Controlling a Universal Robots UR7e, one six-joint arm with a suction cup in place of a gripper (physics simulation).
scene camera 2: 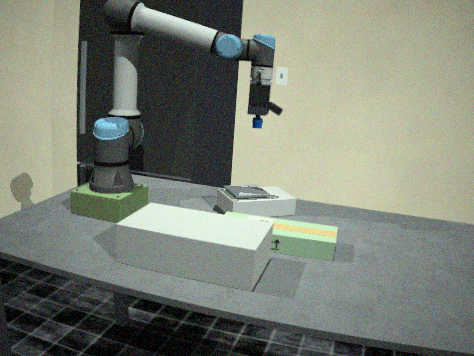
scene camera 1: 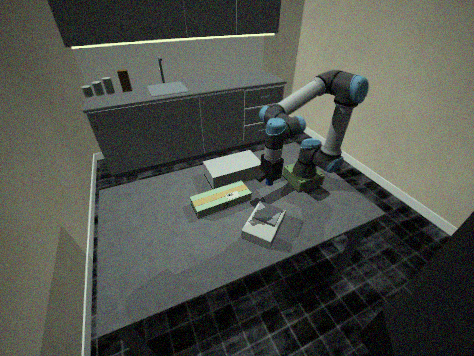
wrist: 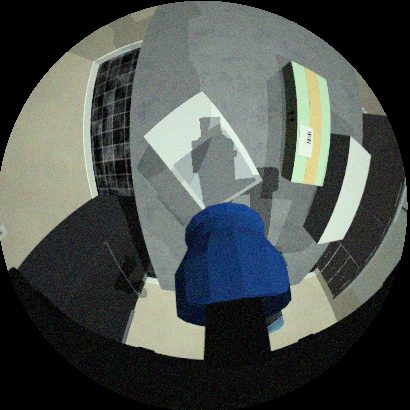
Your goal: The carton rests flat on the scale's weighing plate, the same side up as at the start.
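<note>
The carton, light green with an orange stripe and a white label on top, lies flat on the table beside the scale, apart from it. The white scale stands turned at an angle; its grey weighing plate bears no carton. My gripper, a blue suction cup, hangs high above the table with its suction off, holding nothing. In the wrist view the cup hides a near corner of the scale, and the arm's shadow falls across it.
A large white box stands on the table behind the carton in scene camera 1. The arm stands on a green base block. A kitchen counter with a sink runs along the wall.
</note>
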